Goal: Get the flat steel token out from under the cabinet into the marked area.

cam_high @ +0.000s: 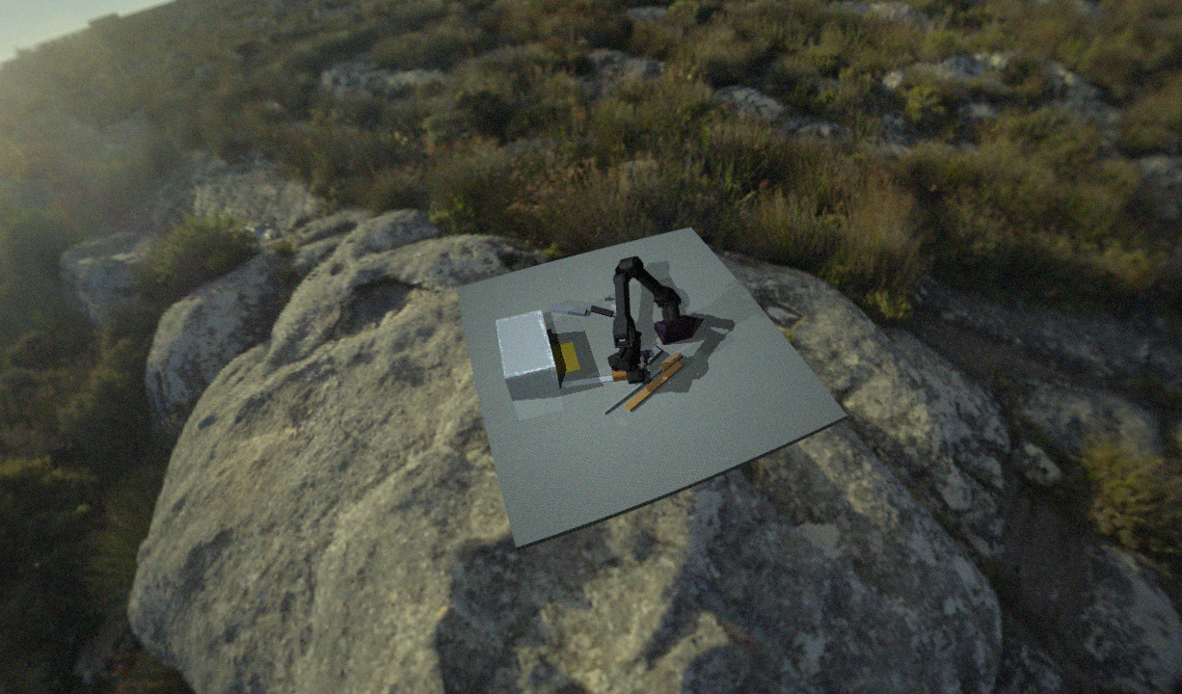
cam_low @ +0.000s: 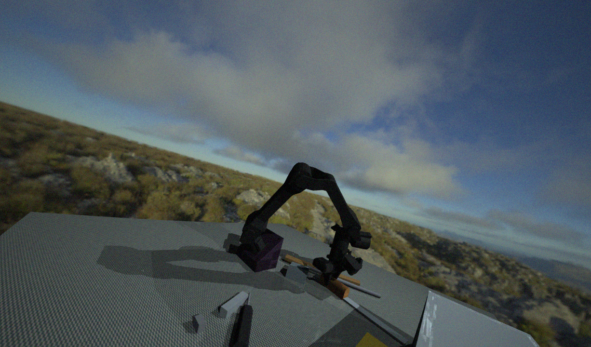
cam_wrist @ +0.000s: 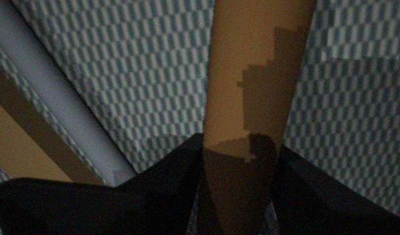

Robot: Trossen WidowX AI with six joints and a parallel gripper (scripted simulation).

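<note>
Right now the wooden stick is 6 cm behind my gripper tip and 8 cm to the left of it. From my gripper tip the other things lie so: grey bar (10 cm behind, 34 cm to the right); grey block (11 cm behind, 6 cm to the right, 1 cm above); small grey cube (9 cm behind, 43 cm to the right).
</note>
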